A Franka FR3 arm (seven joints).
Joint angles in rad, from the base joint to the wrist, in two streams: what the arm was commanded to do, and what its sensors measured. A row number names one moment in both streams.
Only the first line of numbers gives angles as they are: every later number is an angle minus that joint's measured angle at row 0.
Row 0, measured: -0.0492 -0.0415 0.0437 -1.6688 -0.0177 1.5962 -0.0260
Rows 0 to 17, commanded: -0.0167 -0.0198 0.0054 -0.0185 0.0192 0.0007 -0.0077; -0.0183 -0.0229 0.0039 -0.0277 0.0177 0.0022 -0.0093; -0.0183 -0.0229 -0.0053 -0.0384 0.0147 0.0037 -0.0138; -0.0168 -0.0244 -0.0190 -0.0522 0.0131 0.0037 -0.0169; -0.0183 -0.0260 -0.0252 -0.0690 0.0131 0.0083 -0.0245; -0.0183 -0.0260 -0.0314 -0.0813 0.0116 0.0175 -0.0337; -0.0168 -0.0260 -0.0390 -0.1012 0.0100 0.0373 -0.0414; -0.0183 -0.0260 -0.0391 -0.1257 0.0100 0.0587 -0.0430; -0.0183 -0.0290 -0.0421 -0.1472 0.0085 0.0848 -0.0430; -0.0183 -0.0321 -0.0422 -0.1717 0.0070 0.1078 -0.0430; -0.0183 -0.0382 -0.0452 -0.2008 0.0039 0.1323 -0.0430; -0.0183 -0.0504 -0.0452 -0.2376 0.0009 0.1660 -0.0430; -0.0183 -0.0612 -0.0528 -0.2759 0.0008 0.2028 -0.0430; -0.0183 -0.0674 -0.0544 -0.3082 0.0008 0.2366 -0.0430; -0.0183 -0.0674 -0.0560 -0.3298 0.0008 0.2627 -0.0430; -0.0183 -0.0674 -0.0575 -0.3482 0.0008 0.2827 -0.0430; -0.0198 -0.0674 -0.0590 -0.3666 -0.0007 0.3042 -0.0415; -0.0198 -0.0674 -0.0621 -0.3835 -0.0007 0.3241 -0.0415
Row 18, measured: -0.0105 -0.0214 -0.0599 -0.2881 -0.0011 0.2481 -0.0257
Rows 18 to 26, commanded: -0.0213 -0.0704 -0.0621 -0.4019 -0.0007 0.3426 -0.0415; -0.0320 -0.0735 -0.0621 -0.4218 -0.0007 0.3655 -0.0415; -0.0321 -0.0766 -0.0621 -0.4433 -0.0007 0.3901 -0.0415; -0.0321 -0.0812 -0.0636 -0.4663 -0.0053 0.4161 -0.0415; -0.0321 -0.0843 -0.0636 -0.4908 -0.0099 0.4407 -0.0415; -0.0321 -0.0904 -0.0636 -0.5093 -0.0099 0.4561 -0.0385; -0.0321 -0.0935 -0.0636 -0.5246 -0.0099 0.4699 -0.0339; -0.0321 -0.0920 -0.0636 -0.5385 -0.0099 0.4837 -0.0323; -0.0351 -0.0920 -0.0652 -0.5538 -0.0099 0.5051 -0.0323
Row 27, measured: -0.0240 -0.0458 -0.0683 -0.4672 -0.0040 0.4352 -0.0264
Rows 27 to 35, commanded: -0.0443 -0.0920 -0.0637 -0.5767 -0.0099 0.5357 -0.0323; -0.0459 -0.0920 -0.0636 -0.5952 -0.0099 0.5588 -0.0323; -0.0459 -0.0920 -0.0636 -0.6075 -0.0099 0.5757 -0.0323; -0.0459 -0.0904 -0.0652 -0.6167 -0.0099 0.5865 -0.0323; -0.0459 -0.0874 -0.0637 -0.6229 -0.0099 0.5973 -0.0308; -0.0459 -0.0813 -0.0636 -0.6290 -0.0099 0.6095 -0.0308; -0.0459 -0.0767 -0.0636 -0.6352 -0.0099 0.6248 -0.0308; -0.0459 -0.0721 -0.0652 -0.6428 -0.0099 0.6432 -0.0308; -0.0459 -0.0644 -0.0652 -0.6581 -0.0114 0.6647 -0.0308
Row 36, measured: -0.0361 -0.0540 -0.0706 -0.6019 -0.0041 0.5968 -0.0263
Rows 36 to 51, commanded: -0.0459 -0.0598 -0.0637 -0.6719 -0.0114 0.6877 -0.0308; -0.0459 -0.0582 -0.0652 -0.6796 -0.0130 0.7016 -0.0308; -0.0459 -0.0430 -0.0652 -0.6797 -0.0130 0.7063 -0.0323; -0.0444 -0.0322 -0.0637 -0.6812 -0.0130 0.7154 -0.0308; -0.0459 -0.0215 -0.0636 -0.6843 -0.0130 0.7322 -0.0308; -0.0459 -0.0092 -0.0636 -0.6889 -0.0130 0.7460 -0.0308; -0.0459 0.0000 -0.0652 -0.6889 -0.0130 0.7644 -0.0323; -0.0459 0.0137 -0.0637 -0.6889 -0.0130 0.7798 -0.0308; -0.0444 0.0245 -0.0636 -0.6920 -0.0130 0.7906 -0.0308; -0.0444 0.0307 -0.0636 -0.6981 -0.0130 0.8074 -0.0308; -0.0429 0.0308 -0.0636 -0.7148 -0.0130 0.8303 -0.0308; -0.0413 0.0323 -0.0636 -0.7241 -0.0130 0.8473 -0.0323; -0.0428 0.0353 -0.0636 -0.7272 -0.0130 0.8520 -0.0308; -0.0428 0.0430 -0.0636 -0.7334 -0.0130 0.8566 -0.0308; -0.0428 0.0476 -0.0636 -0.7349 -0.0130 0.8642 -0.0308; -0.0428 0.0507 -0.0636 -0.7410 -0.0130 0.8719 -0.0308
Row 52, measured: -0.0362 0.0505 -0.0692 -0.7083 -0.0044 0.8273 -0.0264
